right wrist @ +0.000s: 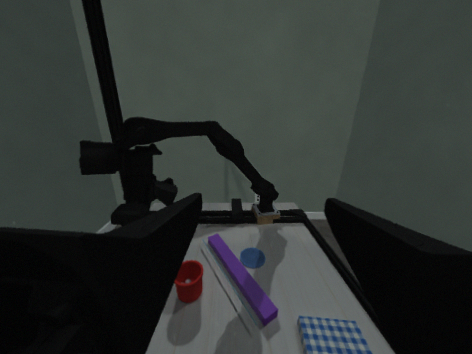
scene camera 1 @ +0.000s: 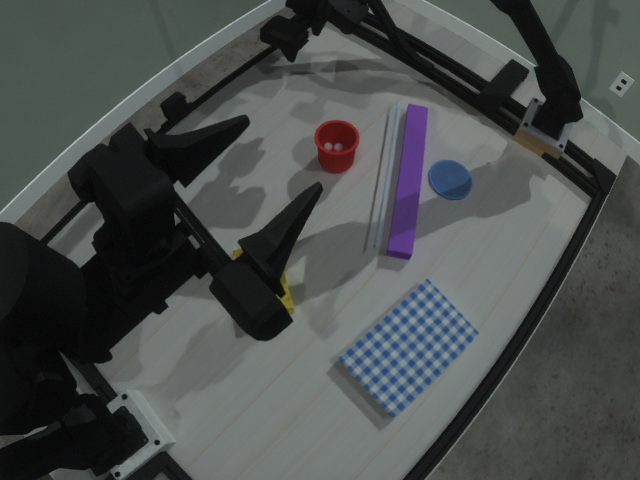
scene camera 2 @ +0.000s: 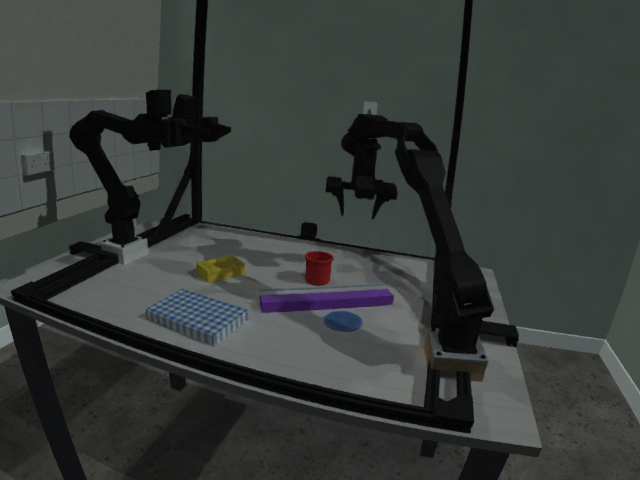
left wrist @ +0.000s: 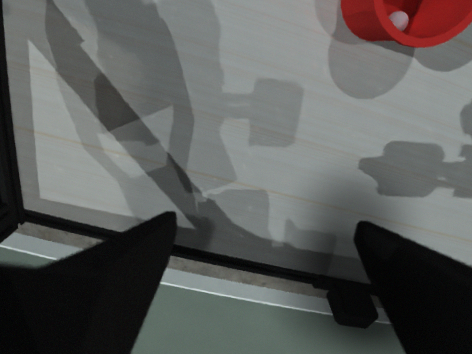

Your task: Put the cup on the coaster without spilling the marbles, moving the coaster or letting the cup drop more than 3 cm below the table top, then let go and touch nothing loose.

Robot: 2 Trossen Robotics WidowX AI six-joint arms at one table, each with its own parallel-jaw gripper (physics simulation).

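Frame: origin at the left arm's base, x right, y back, z down, level; metres.
Seen in the pictures: left gripper, between the fingertips: (scene camera 1: 303, 47) (scene camera 2: 357, 217) (left wrist: 266, 226); right gripper, between the fingertips: (right wrist: 262, 201) (scene camera 1: 282, 149) (scene camera 2: 220, 130); left arm's base, origin of its link: (right wrist: 265, 208) (scene camera 1: 548, 122) (scene camera 2: 457, 343); right arm's base, origin of its link: (scene camera 1: 121, 435) (scene camera 2: 123, 240).
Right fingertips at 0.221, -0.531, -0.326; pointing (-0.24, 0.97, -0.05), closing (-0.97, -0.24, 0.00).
Pixels of each thing's top centre, then the offset from my right fingertips to it, as dx, dy, dz.
- red cup, centre of its top: (scene camera 1: 337, 136) (scene camera 2: 319, 256) (right wrist: 188, 272) +0.090, +0.230, +0.305
- blue round coaster, centre of its top: (scene camera 1: 451, 178) (scene camera 2: 343, 320) (right wrist: 252, 256) -0.101, +0.313, +0.369
- long purple bar, centre of its top: (scene camera 1: 405, 167) (scene camera 2: 327, 292) (right wrist: 231, 266) -0.025, +0.268, +0.347
- blue-and-white checked block, centre of its top: (scene camera 1: 412, 346) (scene camera 2: 196, 309) -0.181, +0.014, +0.348
- yellow block, centre of its top: (scene camera 1: 261, 278) (scene camera 2: 220, 263) +0.058, -0.022, +0.343
A red cup (scene camera 1: 336, 160) (scene camera 2: 317, 271) (left wrist: 361, 20) (right wrist: 190, 292) stands upright on the table, with small white marbles (scene camera 1: 338, 147) (left wrist: 399, 20) (right wrist: 188, 281) inside. The blue round coaster (scene camera 1: 450, 179) (scene camera 2: 342, 321) (right wrist: 252, 258) lies flat on the table, on the other side of a purple bar from the cup. My left gripper (scene camera 2: 357, 216) (left wrist: 266, 226) is open and empty, pointing down high above the table, beyond the cup in scene camera 2. My right gripper (scene camera 1: 283, 152) is open and empty, held level high above the table at the left in scene camera 2.
The long purple bar (scene camera 1: 408, 180) (scene camera 2: 330, 300) (right wrist: 243, 281) lies between cup and coaster, with a thin pale-blue strip beside it on the cup's side. A blue-and-white checked block (scene camera 1: 408, 348) (scene camera 2: 196, 316) (right wrist: 335, 335) and a yellow block (scene camera 1: 285, 297) (scene camera 2: 219, 269) also lie on the table.
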